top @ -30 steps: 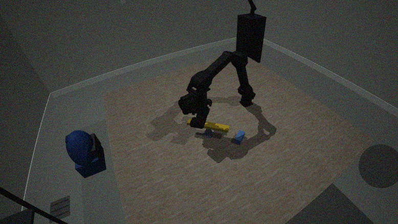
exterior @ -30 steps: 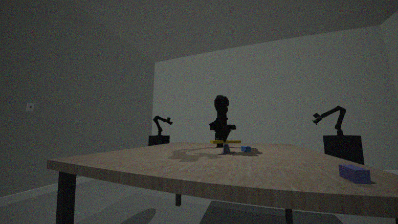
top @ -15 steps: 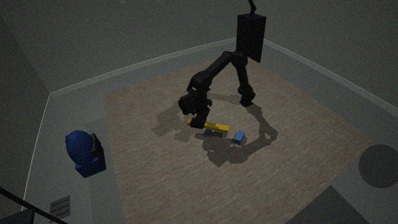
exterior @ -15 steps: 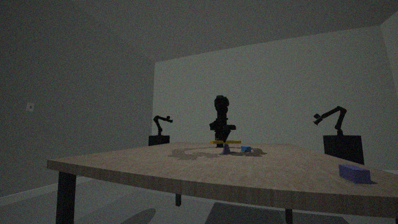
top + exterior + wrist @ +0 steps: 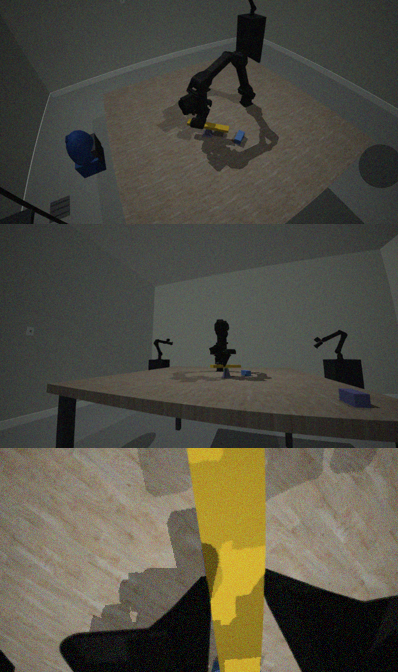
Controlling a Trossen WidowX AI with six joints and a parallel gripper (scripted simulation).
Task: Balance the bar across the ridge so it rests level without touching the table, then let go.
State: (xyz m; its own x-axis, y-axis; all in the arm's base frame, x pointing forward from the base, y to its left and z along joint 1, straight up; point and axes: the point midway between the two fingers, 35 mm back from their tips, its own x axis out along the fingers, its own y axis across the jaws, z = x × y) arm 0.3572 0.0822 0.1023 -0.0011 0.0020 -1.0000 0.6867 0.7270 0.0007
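My gripper tip is now 2 cm past the yellow bar and 2 cm to the right of it. Round my gripper tip: purple block: 38 cm ahead, 42 cm to the left, 5 cm below.
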